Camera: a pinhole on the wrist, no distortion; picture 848 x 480 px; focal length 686.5 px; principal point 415.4 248.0 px. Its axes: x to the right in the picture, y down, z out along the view. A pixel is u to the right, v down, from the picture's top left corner.
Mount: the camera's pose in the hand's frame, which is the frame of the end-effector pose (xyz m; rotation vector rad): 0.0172 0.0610 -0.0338 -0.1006 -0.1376 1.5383
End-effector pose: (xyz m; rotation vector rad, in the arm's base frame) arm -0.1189 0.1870 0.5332 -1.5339 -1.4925 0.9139
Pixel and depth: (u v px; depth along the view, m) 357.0 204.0 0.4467
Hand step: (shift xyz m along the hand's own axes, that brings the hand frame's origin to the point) -0.0234 0.0126 0.4110
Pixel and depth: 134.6 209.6 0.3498
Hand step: -0.0205 -0.0900 0.3111
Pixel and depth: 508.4 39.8 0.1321
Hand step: 0.0372 0.0748 0.1033
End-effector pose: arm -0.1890 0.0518 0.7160 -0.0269 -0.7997 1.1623
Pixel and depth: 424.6 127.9 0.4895
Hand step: 0.0276 0.0545 0.4630
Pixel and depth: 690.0 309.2 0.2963
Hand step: -0.0507 0.1739 0.2580
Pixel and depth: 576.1 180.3 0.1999
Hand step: 0.0076 0.1029 0.1679
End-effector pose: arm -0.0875 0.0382 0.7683 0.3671 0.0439 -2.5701
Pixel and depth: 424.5 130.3 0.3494
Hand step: 0.0234 0.0563 0.3206
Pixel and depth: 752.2 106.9 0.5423
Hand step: 0.0521 0.3119 0.5258
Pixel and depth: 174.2 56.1 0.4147
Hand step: 0.0647 -0.0970 0.3898
